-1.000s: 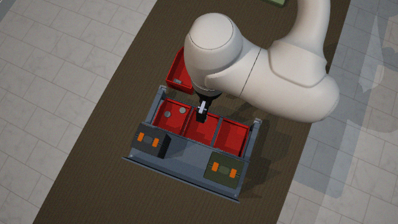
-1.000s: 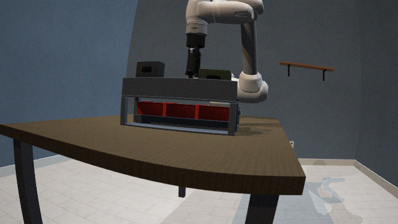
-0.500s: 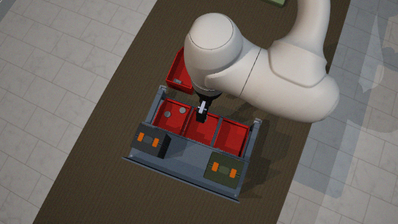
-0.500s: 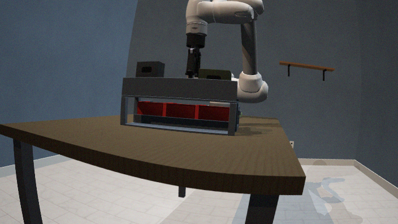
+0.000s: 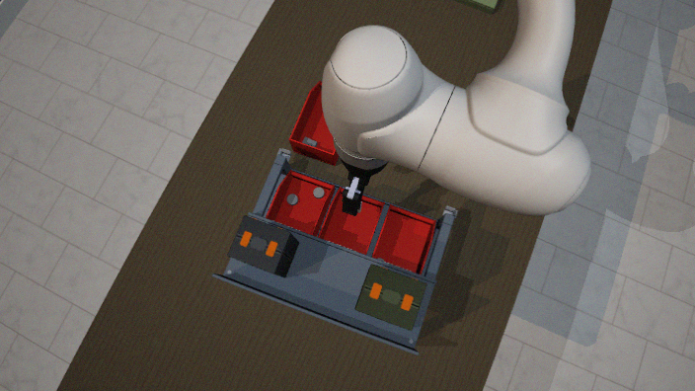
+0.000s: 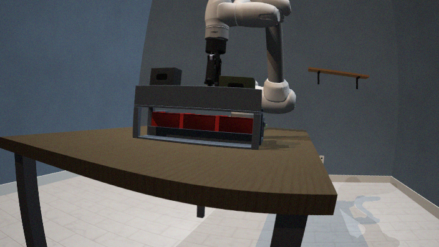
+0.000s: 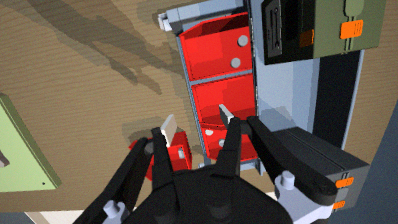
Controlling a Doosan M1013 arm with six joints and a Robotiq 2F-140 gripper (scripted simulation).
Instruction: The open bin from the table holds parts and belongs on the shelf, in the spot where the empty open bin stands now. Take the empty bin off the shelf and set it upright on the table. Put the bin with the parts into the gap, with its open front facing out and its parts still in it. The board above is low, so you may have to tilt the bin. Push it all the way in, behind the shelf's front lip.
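My gripper is now 140 mm above the shelf board, 120 mm short of it and 20 mm to the right of it. From my hand the other things lie so: black case (190 mm ahead, 90 mm to the right, 20 mm above); green case (160 mm ahead, 140 mm to the left).
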